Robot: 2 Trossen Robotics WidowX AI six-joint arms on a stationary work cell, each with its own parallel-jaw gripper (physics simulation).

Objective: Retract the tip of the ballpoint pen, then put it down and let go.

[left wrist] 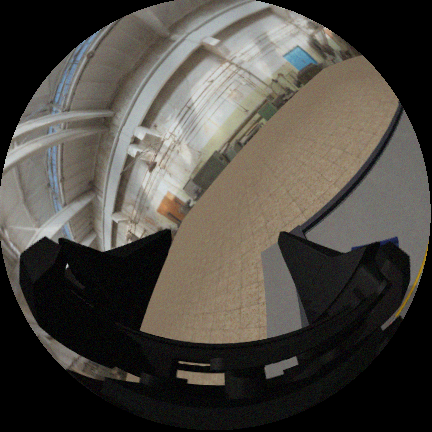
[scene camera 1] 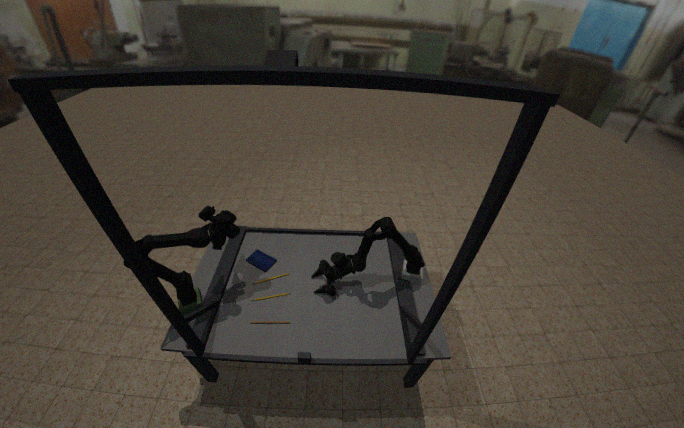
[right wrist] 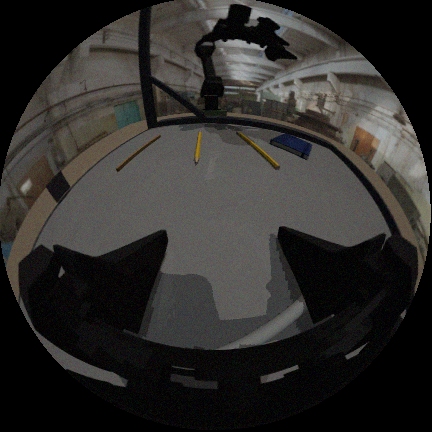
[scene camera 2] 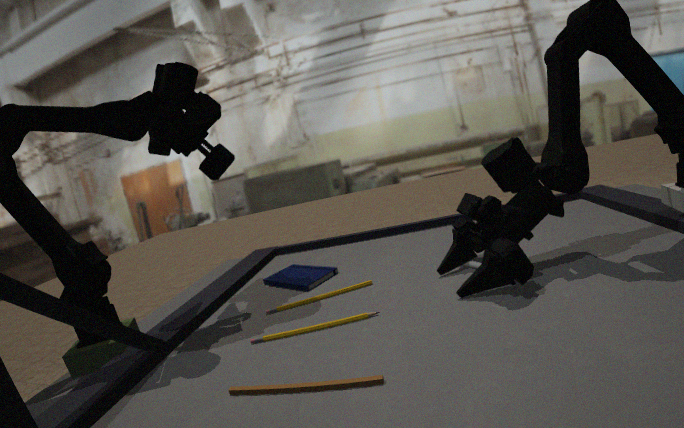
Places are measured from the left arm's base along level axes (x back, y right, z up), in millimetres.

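Pixels of known places: left gripper, fingertip midpoint: [left wrist: 226,236] [right wrist: 292,51] [scene camera 2: 203,144]; right gripper, fingertip midpoint: [scene camera 1: 312,284] [right wrist: 223,234] [scene camera 2: 447,283]; left arm's base, link origin: [scene camera 1: 188,298] [right wrist: 211,109]; right arm's base, link origin: [scene camera 1: 413,268].
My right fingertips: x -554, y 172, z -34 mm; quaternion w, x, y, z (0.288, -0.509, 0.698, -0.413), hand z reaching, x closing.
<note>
For each thing: its top centre in the pictures, then the offset to it from my right fingertips. Level surfaces: height alone.
- pale smooth barrel, top centre: [right wrist: 270,335] [scene camera 2: 484,262] dx -77, dy +2, dz +7 mm
- blue notebook, top centre: [scene camera 2: 298,273] [right wrist: 294,141] [scene camera 1: 261,259] dx +173, dy -269, dz +6 mm
- table, surface height: dz -6 mm
- orange-brown stick, top centre: [scene camera 2: 300,385] [right wrist: 141,146] [scene camera 1: 269,322] dx +258, dy +90, dz +1 mm
The ballpoint pen, a pale smooth barrel [right wrist: 272,326] [scene camera 2: 473,263], lies on the table under my right gripper. In the right wrist view its near end is cut off by the gripper body and its other end meets the right-hand finger. Its tip and button cannot be made out. My right gripper [scene camera 1: 315,284] [scene camera 2: 449,285] [right wrist: 223,234] is open and empty, pointing down low over the table, with its fingers on either side above the pen. My left gripper [left wrist: 226,236] is open and empty, raised above the left edge of the table.
A blue notebook [scene camera 1: 261,260] [scene camera 2: 301,277] [right wrist: 292,145] lies at the back left of the table [scene camera 1: 343,333]. Two yellow pencils [scene camera 2: 327,295] [scene camera 2: 317,327] and an orange-brown stick [scene camera 2: 307,386] [scene camera 1: 269,322] lie in front of it. Dark frame posts [scene camera 1: 479,217] rise at the sides.
</note>
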